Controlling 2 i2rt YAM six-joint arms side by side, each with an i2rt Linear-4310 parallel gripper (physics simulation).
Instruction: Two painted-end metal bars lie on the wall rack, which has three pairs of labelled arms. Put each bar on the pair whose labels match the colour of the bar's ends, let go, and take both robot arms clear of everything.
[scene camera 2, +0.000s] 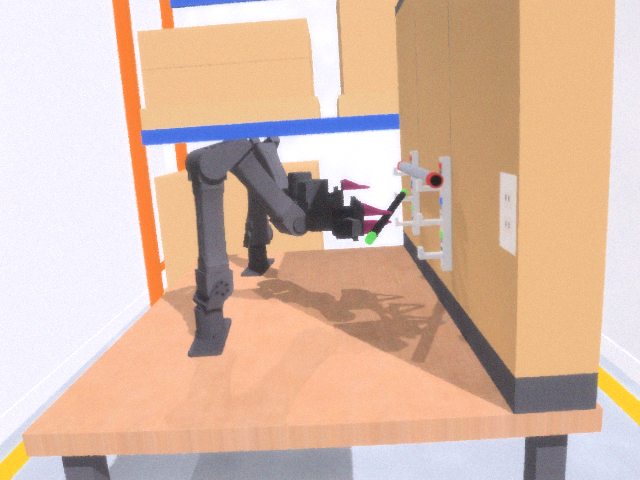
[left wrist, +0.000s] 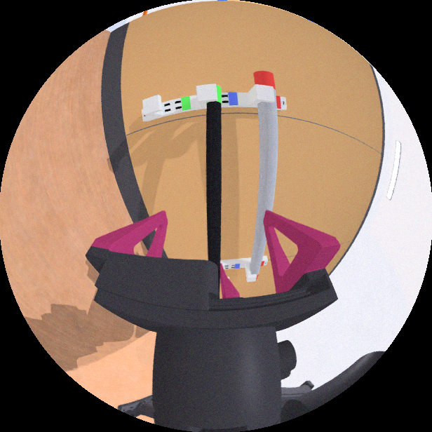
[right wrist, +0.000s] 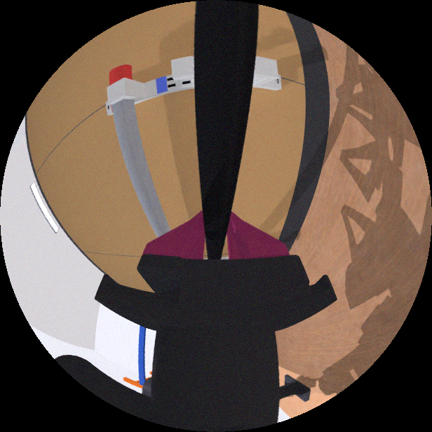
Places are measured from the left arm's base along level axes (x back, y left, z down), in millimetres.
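Where they show: left gripper, fingertip midpoint: (scene camera 2: 370, 204); right gripper, fingertip midpoint: (scene camera 2: 391, 217); left arm's base, origin of the base link: (scene camera 2: 258, 268); right arm's base, origin of the base link: (scene camera 2: 211, 338).
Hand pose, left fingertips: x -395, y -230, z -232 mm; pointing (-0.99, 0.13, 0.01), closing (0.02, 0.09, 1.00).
Observation:
Each offset is from my left fingertips to the top centre of the thing. Level surfaces: height alone.
The silver bar with red ends @[dx -121, dy -61, dz -103 mm] (scene camera 2: 416, 172) (left wrist: 268, 150) (right wrist: 135, 145) lies on the top, red-labelled arms of the wall rack @[dx -149, dy -264, dz -133 mm] (scene camera 2: 446, 217) (left wrist: 245, 99) (right wrist: 150, 89). The black bar with green ends (scene camera 2: 397, 204) (left wrist: 213, 175) (right wrist: 222, 100) is tilted. Its far end is at the middle, blue-labelled arm; its near end hangs lower, out from the rack. My right gripper (scene camera 2: 390, 217) (right wrist: 215, 215) is shut on the black bar. My left gripper (left wrist: 215, 215) is open; in its wrist view the black bar runs between its fingers, ungripped. Part of it is hidden in the scene view.
The rack is fixed to the tan wall panel (scene camera 2: 480, 289) behind the wooden table @[dz +232 mm] (scene camera 2: 258, 382). A white socket plate @[dx -229, dy -627, dz -125 mm] (scene camera 2: 507, 212) is beside the rack. Cardboard boxes (scene camera 2: 227, 72) stand on a blue shelf beam (scene camera 2: 268, 128) behind the arms.

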